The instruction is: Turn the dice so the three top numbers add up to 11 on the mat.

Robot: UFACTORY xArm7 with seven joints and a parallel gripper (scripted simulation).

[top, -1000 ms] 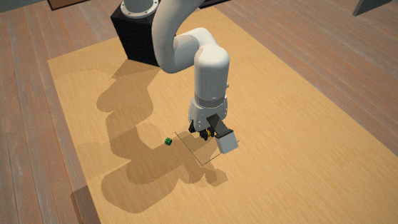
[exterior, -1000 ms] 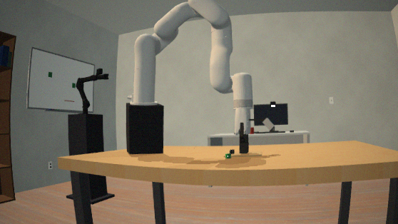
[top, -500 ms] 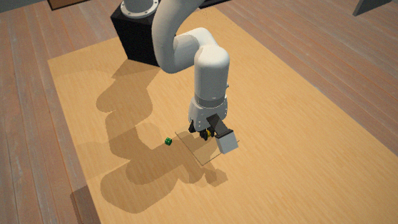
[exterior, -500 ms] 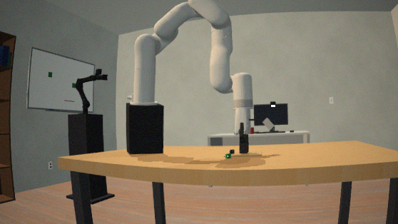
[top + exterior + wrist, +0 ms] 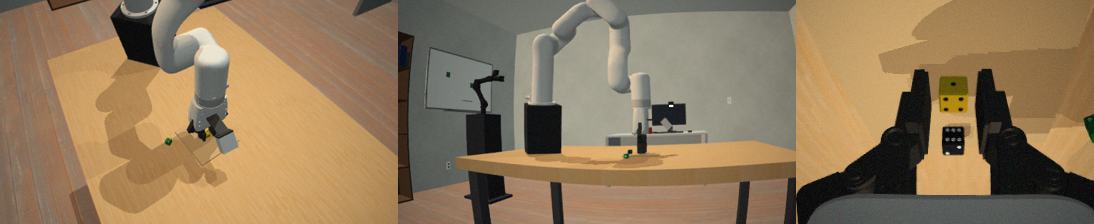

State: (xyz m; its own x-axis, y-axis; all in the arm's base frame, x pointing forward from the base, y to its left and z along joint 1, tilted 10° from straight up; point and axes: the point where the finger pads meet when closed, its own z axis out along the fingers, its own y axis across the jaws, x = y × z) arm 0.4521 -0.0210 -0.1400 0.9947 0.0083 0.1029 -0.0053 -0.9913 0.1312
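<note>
The yellow die lies 1 cm below my hand. Also, from my hand: black die (5 cm behind, 1 cm below); green die (11 cm to the right, 4 cm behind, 2 cm below); tan mat (2 cm below).
</note>
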